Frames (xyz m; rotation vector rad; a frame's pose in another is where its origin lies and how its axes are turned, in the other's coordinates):
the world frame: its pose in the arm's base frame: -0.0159 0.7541 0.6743 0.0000 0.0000 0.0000
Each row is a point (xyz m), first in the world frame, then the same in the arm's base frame.
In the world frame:
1: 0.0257 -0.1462 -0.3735
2: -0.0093 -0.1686 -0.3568
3: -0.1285 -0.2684 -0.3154
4: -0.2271 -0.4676 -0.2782
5: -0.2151 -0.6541 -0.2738
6: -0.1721 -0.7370 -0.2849
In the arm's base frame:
1: 0.0098 0.6079 0.3008
2: -0.0252 0.5855 0.3175
3: -0.1444 0.4857 0.3589
4: -0.2430 0.2865 0.3961
5: -0.2310 0.1000 0.4005
6: -0.1880 0.0171 0.3894

